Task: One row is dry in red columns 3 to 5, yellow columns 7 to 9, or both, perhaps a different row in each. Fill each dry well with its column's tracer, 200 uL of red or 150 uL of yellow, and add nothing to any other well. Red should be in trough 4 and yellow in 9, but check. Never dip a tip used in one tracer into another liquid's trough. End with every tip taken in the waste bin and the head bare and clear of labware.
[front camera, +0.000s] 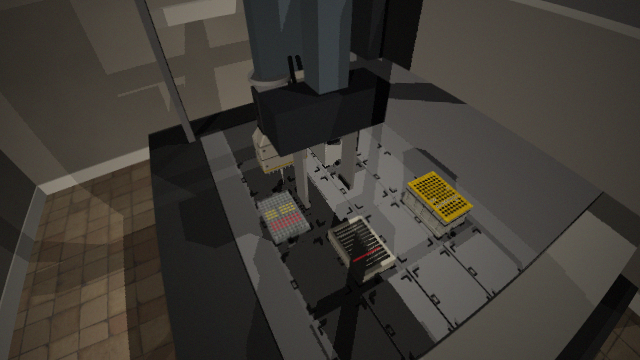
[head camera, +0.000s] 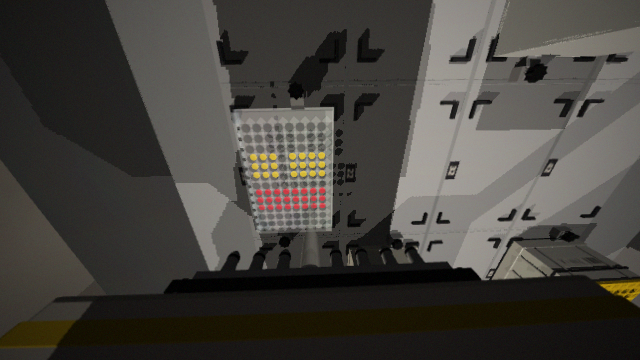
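Note:
The clear well plate (front camera: pixel 284 231) (head camera: pixel 327 115) lies flat on the deck. In the head view, its three red columns (head camera: pixel 290 200) look filled across; its three yellow columns (head camera: pixel 302 165) share one uncoloured row, with three yellow wells left of it. The pipetting head (front camera: pixel 272 156) (head camera: pixel 320 285) hangs beyond the plate with one tip (front camera: pixel 282 176) (head camera: pixel 311 249) on, three bare nozzles to its left; the tip's contents cannot be told. The trough rack (front camera: pixel 334 243) shows one red trough (front camera: pixel 366 254); yellow liquid cannot be made out. My gripper (front camera: pixel 326 195) is open and empty, its paddles hanging apart.
A yellow tip rack (front camera: pixel 440 196) (head camera: pixel 620 289) stands on the right side of the deck. A pale box (head camera: pixel 575 30) shows at the top right of the head view. Black corner brackets and dark knobs (head camera: pixel 296 90) (head camera: pixel 536 73) stand on the deck.

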